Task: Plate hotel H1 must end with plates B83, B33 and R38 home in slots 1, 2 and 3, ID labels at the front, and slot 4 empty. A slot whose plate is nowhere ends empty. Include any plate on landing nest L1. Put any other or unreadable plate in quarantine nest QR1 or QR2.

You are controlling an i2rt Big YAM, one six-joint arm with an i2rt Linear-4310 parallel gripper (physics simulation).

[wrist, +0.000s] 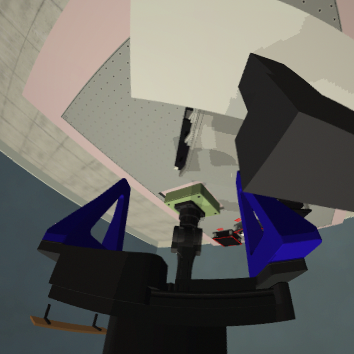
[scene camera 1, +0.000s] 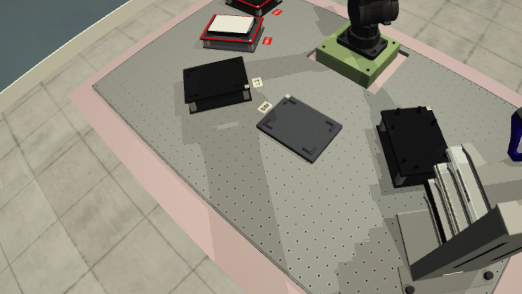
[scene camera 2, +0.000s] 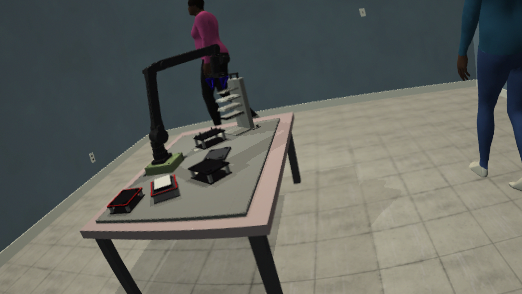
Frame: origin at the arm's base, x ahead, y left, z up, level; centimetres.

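Seen in the pictures: gripper, fingertip midpoint: (wrist: 179, 179) (scene camera 2: 218, 89); arm's base at its link origin: (wrist: 189, 208) (scene camera 1: 361, 43) (scene camera 2: 162, 160).
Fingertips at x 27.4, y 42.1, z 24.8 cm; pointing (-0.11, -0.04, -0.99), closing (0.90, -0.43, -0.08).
Note:
Pixels of each thing's top centre, then the offset from my fingertips to it. "pt": a spot on its surface instead.
- Landing nest L1 at its top centre: (scene camera 1: 213, 76) (scene camera 2: 207, 164) (wrist: 287, 217) dz -22.9, dx +8.0, dy -63.1 cm
- white-topped plate at its top centre: (scene camera 1: 231, 23) (scene camera 2: 162, 181) dz -23.0, dx -9.8, dy -75.9 cm
- red-rimmed quarantine nest at a spot on its surface: (scene camera 1: 204, 38) pt dz -24.5, dx -1.5, dy -78.9 cm
- red-rimmed nest at its top centre: (scene camera 2: 124, 195) (wrist: 227, 242) dz -23.9, dx -27.3, dy -84.7 cm
- low dark grey nest at its top centre: (scene camera 1: 299, 123) (scene camera 2: 216, 152) dz -26.7, dx +3.8, dy -38.9 cm
- hotel's dark handle at a spot on its surface: (wrist: 295, 130) pt dz +7.4, dx +7.4, dy +7.3 cm
My gripper (scene camera 2: 217, 82) (wrist: 179, 179) is open and empty, high beside the top of plate hotel H1 (scene camera 2: 243, 102) (wrist: 185, 55). One blue finger shows at the right edge of scene camera 1. Several light plates (scene camera 1: 452, 200) (scene camera 2: 228, 107) are stacked in the hotel; their IDs are unreadable, and I cannot tell which slots they fill. Landing nest L1 (scene camera 1: 215, 77) (scene camera 2: 210, 167) is black and bears no visible plate. A white-topped plate (scene camera 1: 231, 24) (scene camera 2: 162, 181) lies on one red-rimmed quarantine nest (scene camera 1: 204, 38). The other red-rimmed nest (scene camera 2: 125, 198) shows a black top without a visible plate.
A low dark grey nest (scene camera 1: 300, 128) (scene camera 2: 218, 153) lies beside L1. A black pegged stand (scene camera 1: 412, 137) (scene camera 2: 210, 134) is close to the hotel. The hotel's dark handle (wrist: 295, 130) rises near my right finger. The green arm base (scene camera 1: 357, 57) (scene camera 2: 164, 164) is at the table edge. People stand beyond the table.

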